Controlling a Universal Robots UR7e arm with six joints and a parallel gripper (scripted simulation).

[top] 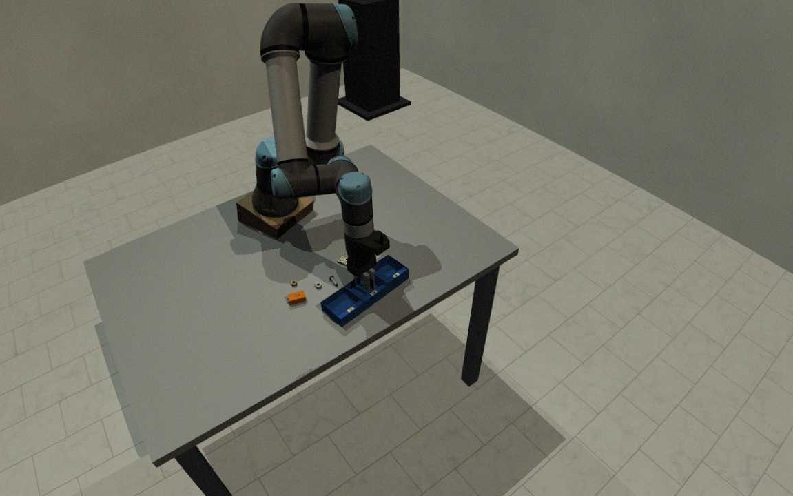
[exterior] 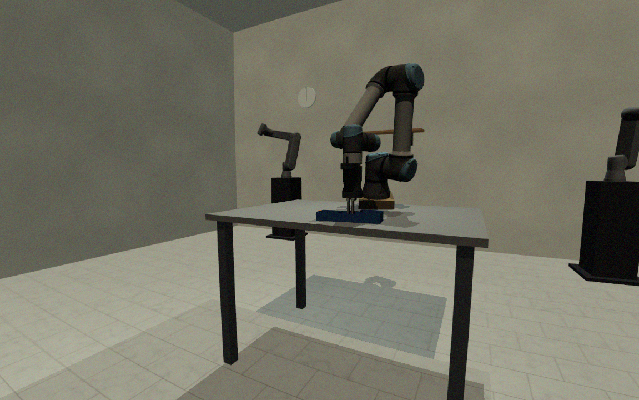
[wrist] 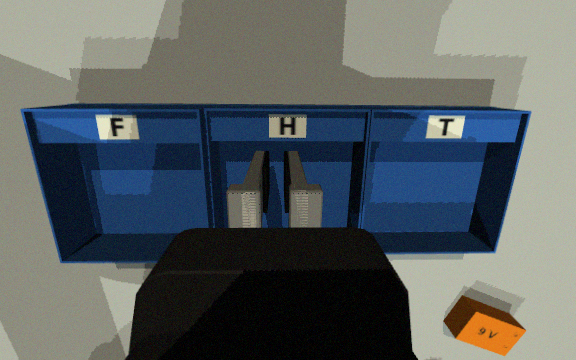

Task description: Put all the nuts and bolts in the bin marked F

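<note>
Right now my hand is 1 cm past the blue bin row, 1 cm to the left of it and 2 cm above it. Also, from my hand: grey bolt: 11 cm behind, 5 cm to the right, 4 cm below; white domino: 14 cm behind, 3 cm to the left, 4 cm below; grey nut: 12 cm behind, 9 cm to the right, 4 cm below.
</note>
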